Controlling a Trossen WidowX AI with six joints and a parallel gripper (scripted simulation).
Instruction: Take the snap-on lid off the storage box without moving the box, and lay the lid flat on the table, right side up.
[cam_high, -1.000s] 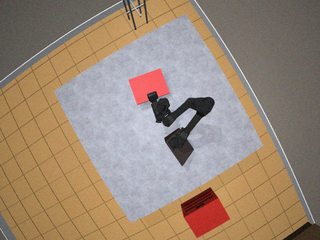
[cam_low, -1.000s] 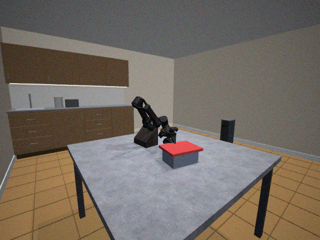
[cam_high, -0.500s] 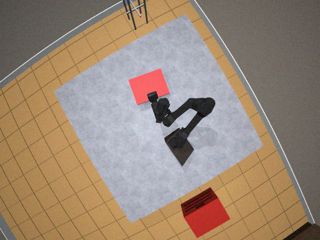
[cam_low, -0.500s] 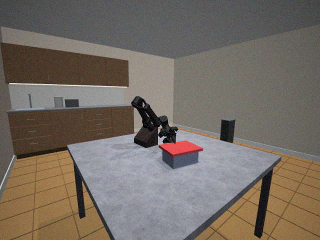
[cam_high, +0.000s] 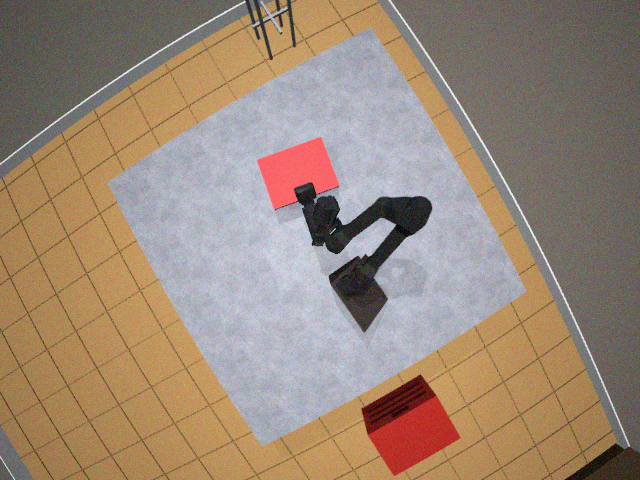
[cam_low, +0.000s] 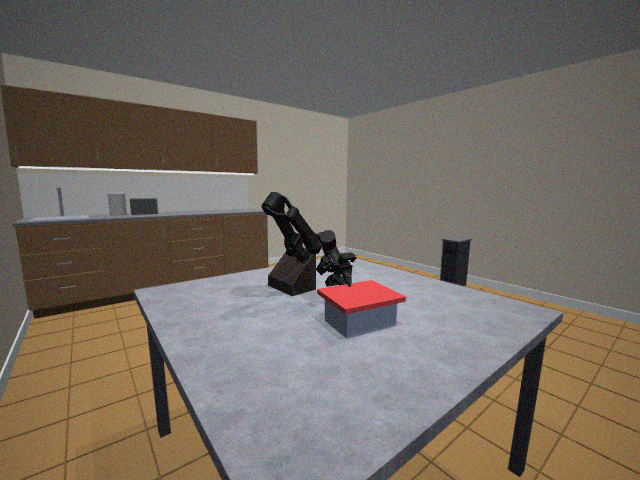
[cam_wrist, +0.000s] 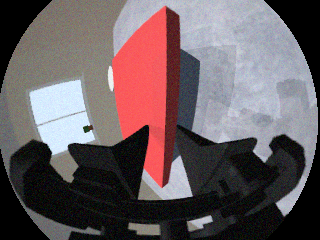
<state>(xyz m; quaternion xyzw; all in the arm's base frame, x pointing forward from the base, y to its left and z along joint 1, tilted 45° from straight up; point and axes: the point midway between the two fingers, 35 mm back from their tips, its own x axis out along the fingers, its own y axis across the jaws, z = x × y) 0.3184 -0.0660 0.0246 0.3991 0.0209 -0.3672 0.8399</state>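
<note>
Right now my gripper tip is 7 cm short of the red lid and 2 cm to the left of it. Also, from my gripper tip: storage box 8 cm ahead, 2 cm to the right, 5 cm below.
</note>
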